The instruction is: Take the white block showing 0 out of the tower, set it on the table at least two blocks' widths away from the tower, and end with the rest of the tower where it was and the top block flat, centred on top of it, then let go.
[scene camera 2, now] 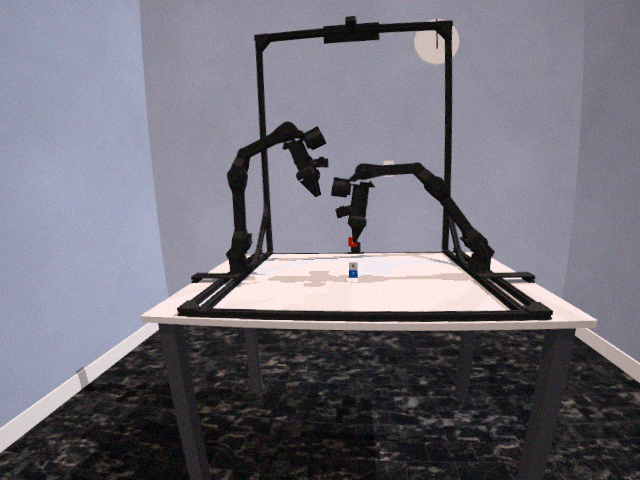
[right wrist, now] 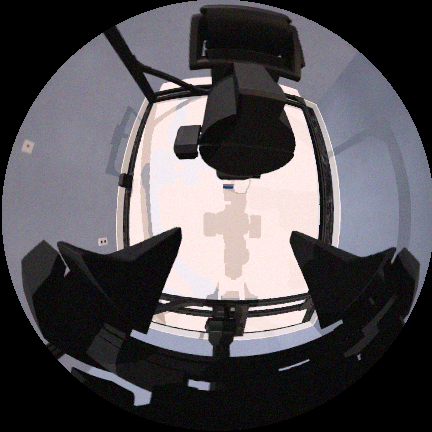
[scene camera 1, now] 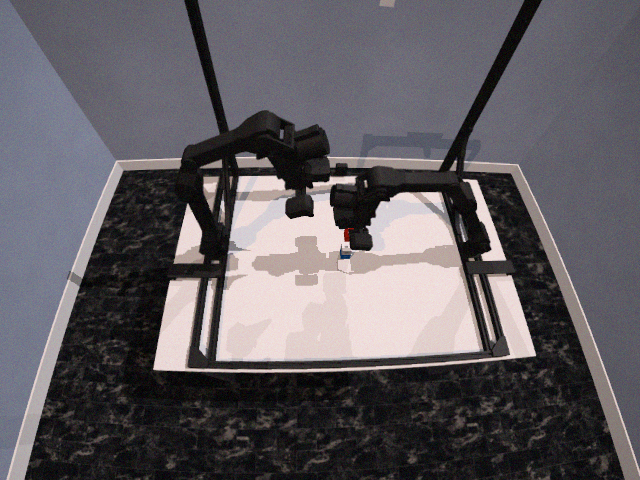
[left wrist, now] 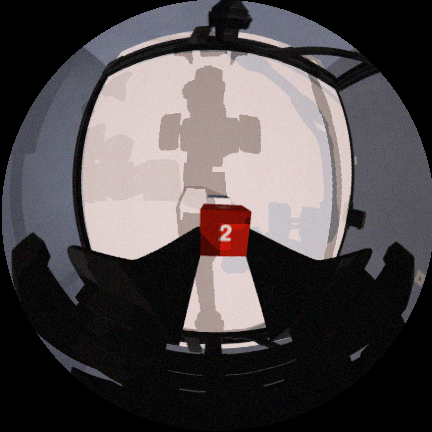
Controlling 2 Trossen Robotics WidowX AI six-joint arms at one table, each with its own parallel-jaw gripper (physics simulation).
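Pixels of known places: left gripper, fingertip midpoint: (scene camera 2: 354,241) (scene camera 1: 351,235) (left wrist: 222,232); right gripper, fingertip midpoint: (scene camera 2: 318,196) (right wrist: 237,234) (scene camera 1: 311,201); left arm's base, link origin: (scene camera 2: 480,270) (scene camera 1: 470,250) (left wrist: 212,340); right arm's base, link origin: (scene camera 2: 238,271) (right wrist: 220,310) (scene camera 1: 215,251) (left wrist: 225,40).
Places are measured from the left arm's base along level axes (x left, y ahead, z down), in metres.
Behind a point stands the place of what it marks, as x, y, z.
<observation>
My left gripper (scene camera 2: 355,241) @[0.001, 0.463, -0.113] (left wrist: 222,232) @[0.001, 0.463, -0.113] is shut on the red block showing 2 (scene camera 1: 346,235) @[0.011, 0.480, -0.127] (scene camera 2: 352,241) @[0.017, 0.469, -0.117] (left wrist: 225,227) @[0.001, 0.472, -0.127] and holds it in the air above and behind the tower in scene camera 1. The white block (scene camera 1: 345,248) @[0.009, 0.473, -0.039] (scene camera 2: 353,265) @[0.018, 0.467, -0.027], with a small mark on its front, sits on the blue block showing 7 (scene camera 1: 345,255) @[0.017, 0.469, -0.002] (scene camera 2: 353,273) @[0.019, 0.467, 0.003]. These two look stacked upright on the white table (scene camera 1: 413,310) @[0.211, 0.254, 0.019] (scene camera 2: 361,299) @[0.232, 0.442, 0.019]. In the left wrist view the red block mostly covers them. My right gripper (scene camera 2: 319,195) @[0.000, 0.589, -0.282] (right wrist: 237,234) @[0.000, 0.589, -0.282] is open and empty, higher up at the left of the tower.
A black frame (scene camera 1: 341,363) @[0.369, 0.503, 0.005] (scene camera 2: 361,314) @[0.379, 0.445, 0.000] borders the table, with uprights and a crossbar (scene camera 2: 351,33) @[-0.376, 0.456, -1.004] at the back. The two arms come close together above the tower. Arm shadows fall around the tower.
</observation>
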